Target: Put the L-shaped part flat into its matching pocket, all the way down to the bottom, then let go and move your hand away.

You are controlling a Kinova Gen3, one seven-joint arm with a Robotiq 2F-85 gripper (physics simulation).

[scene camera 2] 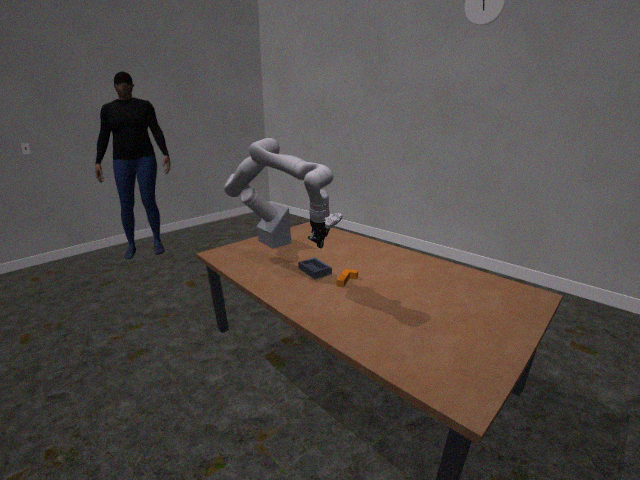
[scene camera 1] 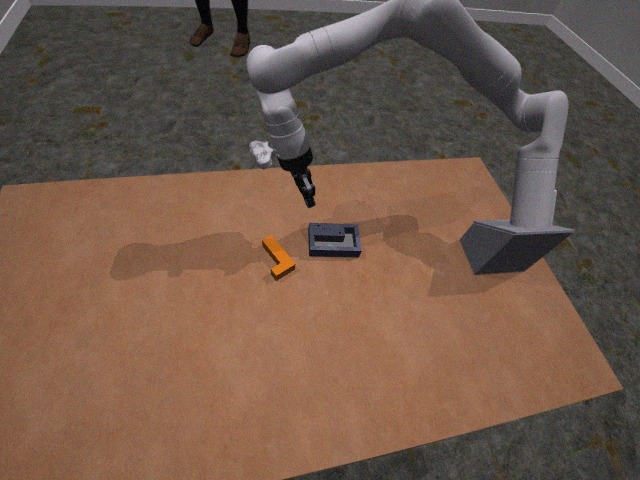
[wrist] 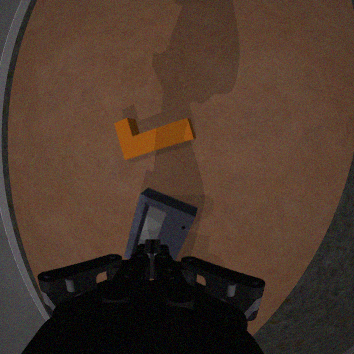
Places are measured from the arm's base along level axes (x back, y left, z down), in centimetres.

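Pixels of known places: gripper, fingertip midpoint: (scene camera 2: 320, 247) (scene camera 1: 311, 205) (wrist: 152, 248); arm's base, origin of the base link: (scene camera 2: 271, 215) (scene camera 1: 529, 225).
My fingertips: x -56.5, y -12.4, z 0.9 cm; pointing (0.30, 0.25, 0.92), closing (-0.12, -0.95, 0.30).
Ahead of a thing's pixels: the offset from my fingertips to its top centre. Level surfaces: height alone.
The orange L-shaped part {dx -9.9, dy +6.0, dz +11.6 cm} (scene camera 1: 279, 254) (scene camera 2: 346, 276) (wrist: 156, 140) lies flat on the table, outside the tray and apart from it. The dark blue-grey tray {dx +7.4, dy +2.6, dz +10.9 cm} (scene camera 1: 334, 252) (scene camera 2: 315, 268) (wrist: 188, 220) with the L-shaped pocket sits beside the part; its light pocket floor shows in scene camera 1 and in the wrist view. My gripper (scene camera 1: 310, 205) (scene camera 2: 320, 245) (wrist: 152, 248) is shut with nothing between its fingers. It hangs above the table near the tray, clear of the part. In the wrist view it hides the near end of the tray.
The brown table {dz +14.6 cm} (scene camera 1: 320, 361) (scene camera 2: 413, 310) carries the arm's grey wedge-shaped base (scene camera 1: 511, 250) (scene camera 2: 275, 232) at one end, beyond the tray from the part. A person (scene camera 2: 129, 129) stands on the floor behind the table. Arm shadows fall across the table around the part and the tray.
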